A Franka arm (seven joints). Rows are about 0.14 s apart.
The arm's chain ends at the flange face. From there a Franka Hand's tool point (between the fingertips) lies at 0.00 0.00 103.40 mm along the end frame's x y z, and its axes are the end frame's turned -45 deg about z.
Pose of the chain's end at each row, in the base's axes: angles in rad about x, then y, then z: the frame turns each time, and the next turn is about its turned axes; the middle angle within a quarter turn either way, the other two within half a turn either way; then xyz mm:
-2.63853, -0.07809, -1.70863, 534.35, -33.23, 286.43
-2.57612, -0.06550, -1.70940, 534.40, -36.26, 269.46
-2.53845, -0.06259, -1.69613, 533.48, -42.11, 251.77
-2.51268, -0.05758, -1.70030, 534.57, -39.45, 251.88
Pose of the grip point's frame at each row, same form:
-2.63853, -0.07809, -2.49403, 526.28, 16.47, 196.12
-2.57612, -0.06550, -2.49480, 527.63, 19.02, 182.34
-2.53845, -0.06259, -2.48153, 527.01, 16.43, 166.78
-2.51268, -0.05758, -2.48570, 528.62, 21.28, 168.40

